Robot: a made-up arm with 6 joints.
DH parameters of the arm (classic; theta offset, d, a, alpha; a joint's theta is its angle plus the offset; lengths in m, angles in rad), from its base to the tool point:
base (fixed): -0.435 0 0.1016 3.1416
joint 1: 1.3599 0 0.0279 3.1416
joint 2: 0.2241 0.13 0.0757 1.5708
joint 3: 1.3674 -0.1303 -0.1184 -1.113
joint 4: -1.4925 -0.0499 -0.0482 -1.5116
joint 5: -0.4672 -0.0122 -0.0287 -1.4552
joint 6: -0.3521 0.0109 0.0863 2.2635
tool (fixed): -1.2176 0.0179 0 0
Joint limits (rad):
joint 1: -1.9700..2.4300
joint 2: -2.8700..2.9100
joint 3: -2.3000..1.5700
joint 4: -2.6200..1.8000
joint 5: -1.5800..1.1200
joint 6: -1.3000..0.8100
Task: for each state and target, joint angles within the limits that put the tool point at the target. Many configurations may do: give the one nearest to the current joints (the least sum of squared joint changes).
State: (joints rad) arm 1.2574 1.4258 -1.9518 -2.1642 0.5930 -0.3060
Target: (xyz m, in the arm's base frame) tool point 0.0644 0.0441 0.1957
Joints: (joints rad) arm 0.8232 1.8304 -2.2849 -2.3484 0.5573 -0.5669
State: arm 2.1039 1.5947 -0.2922 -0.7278 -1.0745 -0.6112
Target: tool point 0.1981 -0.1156 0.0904
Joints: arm 1.9858 1.7340 -0.5483 -0.7829 -1.0880 -0.3385
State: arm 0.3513 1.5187 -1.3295 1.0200 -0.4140 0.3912
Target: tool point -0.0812 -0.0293 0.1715
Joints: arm -0.2181 2.3075 -1.5404 1.1455 -0.8215 0.0089
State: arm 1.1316 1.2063 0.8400 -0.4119 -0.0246 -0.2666
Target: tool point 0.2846 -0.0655 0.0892
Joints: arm 0.8797 1.4046 0.8580 -0.0333 -0.0717 -0.5475
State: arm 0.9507 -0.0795 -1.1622 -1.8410 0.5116 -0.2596
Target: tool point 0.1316 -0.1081 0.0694
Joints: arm 1.0154 0.0207 -1.3993 -1.8897 0.4367 -0.5739
